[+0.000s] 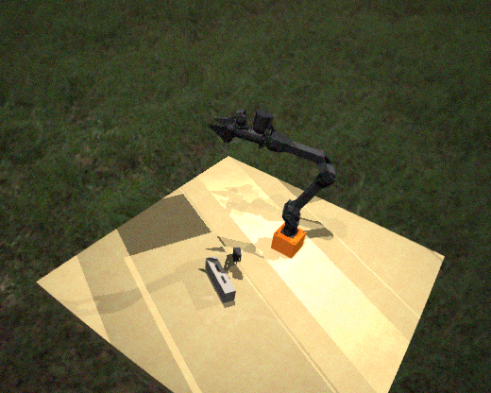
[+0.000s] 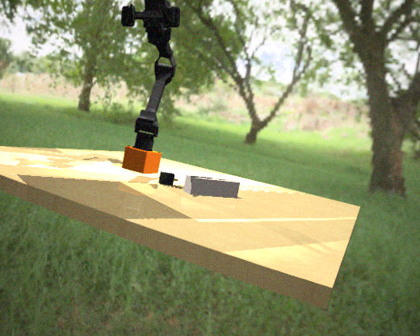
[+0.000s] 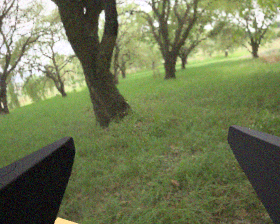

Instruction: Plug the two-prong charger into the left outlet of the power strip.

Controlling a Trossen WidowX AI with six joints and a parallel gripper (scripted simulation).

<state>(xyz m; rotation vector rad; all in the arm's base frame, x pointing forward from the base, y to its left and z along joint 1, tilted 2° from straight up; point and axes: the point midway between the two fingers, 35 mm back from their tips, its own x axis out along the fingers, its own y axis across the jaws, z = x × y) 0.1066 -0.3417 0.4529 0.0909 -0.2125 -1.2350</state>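
Right now my gripper tip is 530 mm above the charger, 230 mm to the right of it and 80 mm short of it.
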